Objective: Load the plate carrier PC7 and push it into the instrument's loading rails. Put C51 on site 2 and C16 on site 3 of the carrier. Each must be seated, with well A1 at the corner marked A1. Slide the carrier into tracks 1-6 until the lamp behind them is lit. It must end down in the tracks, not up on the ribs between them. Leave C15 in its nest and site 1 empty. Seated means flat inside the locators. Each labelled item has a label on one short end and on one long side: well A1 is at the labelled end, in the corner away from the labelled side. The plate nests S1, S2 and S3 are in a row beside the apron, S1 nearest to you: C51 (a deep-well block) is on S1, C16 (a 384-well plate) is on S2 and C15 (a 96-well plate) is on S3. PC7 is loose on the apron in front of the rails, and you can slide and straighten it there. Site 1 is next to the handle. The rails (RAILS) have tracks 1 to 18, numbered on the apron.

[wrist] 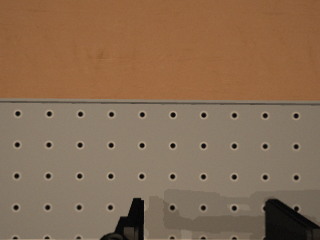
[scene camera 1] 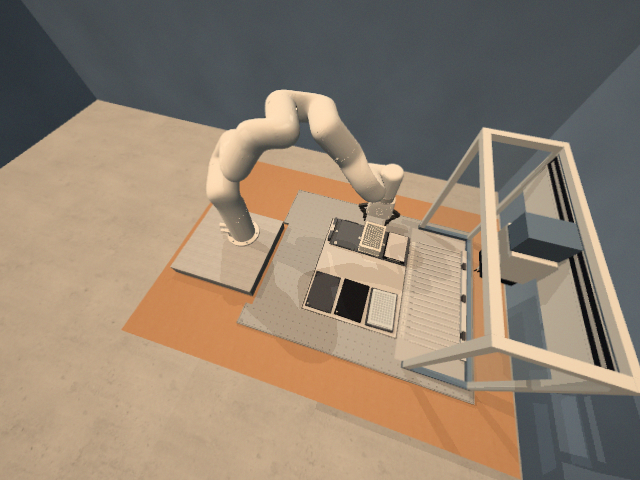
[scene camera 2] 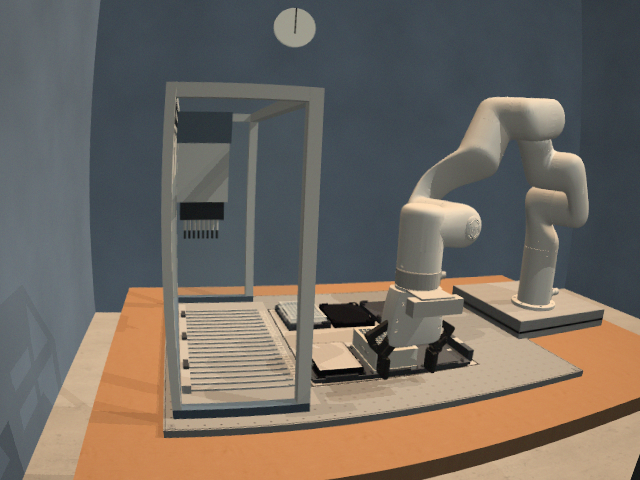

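There is a plate nest S1 here, and a plate nest S2 as well. I can also see my gripper, which is visible in the wrist view too.
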